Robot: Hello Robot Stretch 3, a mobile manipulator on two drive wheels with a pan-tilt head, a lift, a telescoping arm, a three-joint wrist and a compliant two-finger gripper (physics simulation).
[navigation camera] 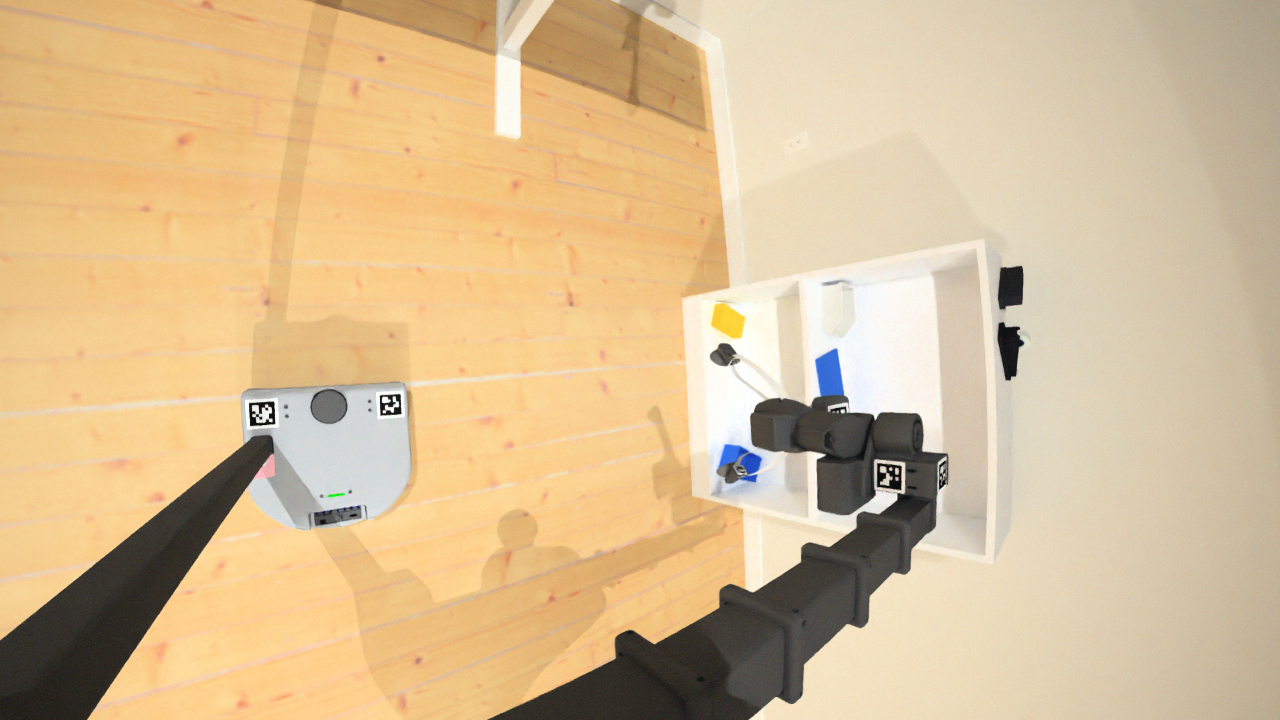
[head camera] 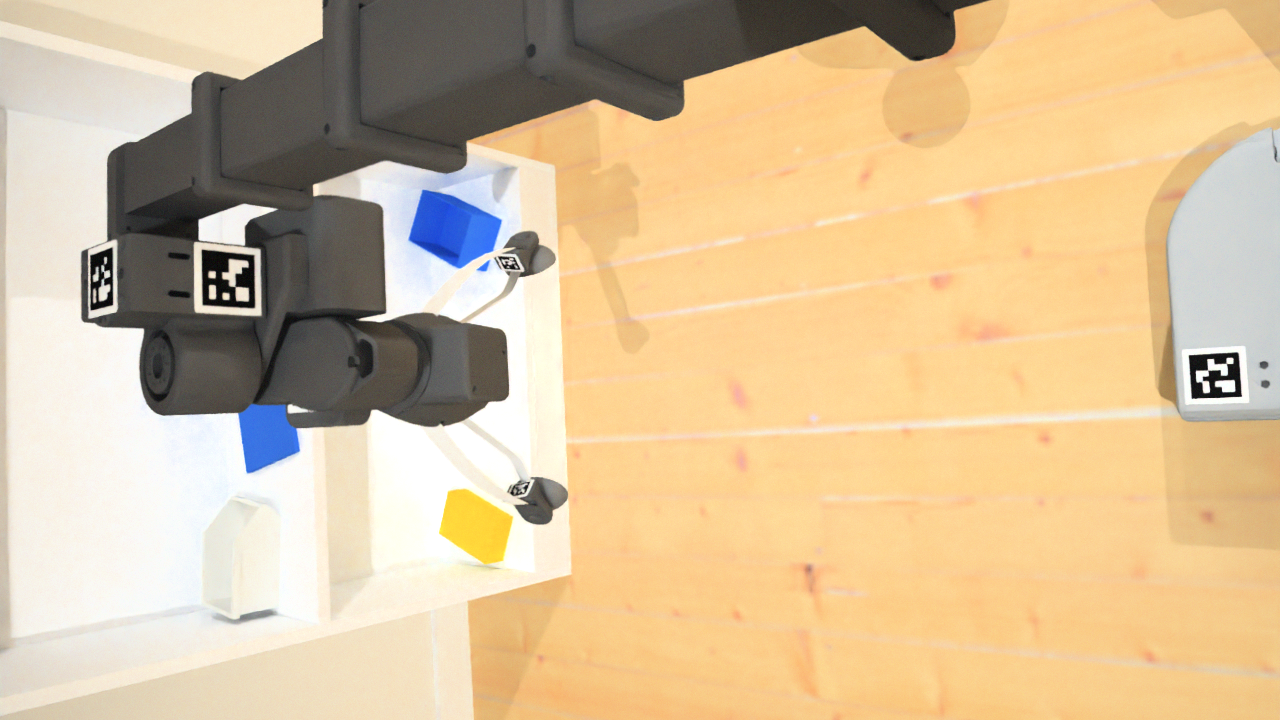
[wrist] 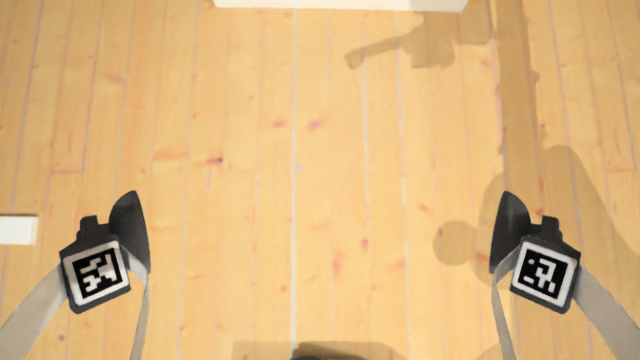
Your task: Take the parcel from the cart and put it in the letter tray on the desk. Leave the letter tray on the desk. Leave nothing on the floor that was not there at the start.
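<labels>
A blue box [navigation camera: 731, 453] is 1.75 m from the lens. A yellow box [navigation camera: 725, 319] is 1.72 m from the lens. A white shelf unit [navigation camera: 925, 341] is 1.55 m from the lens, and a white holder [navigation camera: 837, 301] is 1.49 m from the lens. My gripper [navigation camera: 720, 412] is 0.70 m from the lens. The marked spots on the yellow box and the white holder are 0.46 m apart.
</labels>
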